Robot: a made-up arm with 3 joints. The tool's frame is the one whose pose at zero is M.
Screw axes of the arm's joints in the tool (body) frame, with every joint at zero. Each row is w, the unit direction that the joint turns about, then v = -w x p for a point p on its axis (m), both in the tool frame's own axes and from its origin. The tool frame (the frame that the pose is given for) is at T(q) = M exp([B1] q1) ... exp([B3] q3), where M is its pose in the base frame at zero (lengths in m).
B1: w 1 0 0 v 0.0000 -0.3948 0.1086
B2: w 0 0 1 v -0.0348 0.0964 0.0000
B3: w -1 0 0 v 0.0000 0.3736 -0.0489
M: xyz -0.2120 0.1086 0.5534 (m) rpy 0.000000 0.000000 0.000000 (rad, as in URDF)
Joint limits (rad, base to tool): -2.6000..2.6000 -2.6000..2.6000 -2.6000..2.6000
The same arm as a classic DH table. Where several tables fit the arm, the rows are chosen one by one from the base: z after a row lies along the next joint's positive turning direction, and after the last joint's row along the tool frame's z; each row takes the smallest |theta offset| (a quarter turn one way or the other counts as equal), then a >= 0, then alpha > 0; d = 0 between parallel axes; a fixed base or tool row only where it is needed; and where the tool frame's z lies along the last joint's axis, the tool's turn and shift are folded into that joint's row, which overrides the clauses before.
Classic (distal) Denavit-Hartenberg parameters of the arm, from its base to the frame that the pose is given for. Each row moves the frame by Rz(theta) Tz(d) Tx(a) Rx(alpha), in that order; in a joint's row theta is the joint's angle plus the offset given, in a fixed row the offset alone. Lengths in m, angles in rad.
base (fixed): d 0.1586; theta_offset 1.5708; a 0; alpha 1.5708
joint 1: d -0.3084; theta_offset 0; a 0.0738; alpha -1.5708
joint 2: d 0.0212; theta_offset 0; a -0.0141; alpha -1.5708
joint 3: d -0.0964; theta_offset 0; a 0.0489; alpha 1.5708
tool (fixed): d 0.3736; theta_offset -1.5708; a 0; alpha 0
Joint limits (rad, base to tool): -2.6..2.6 -2.6..2.6 -2.6..2.6

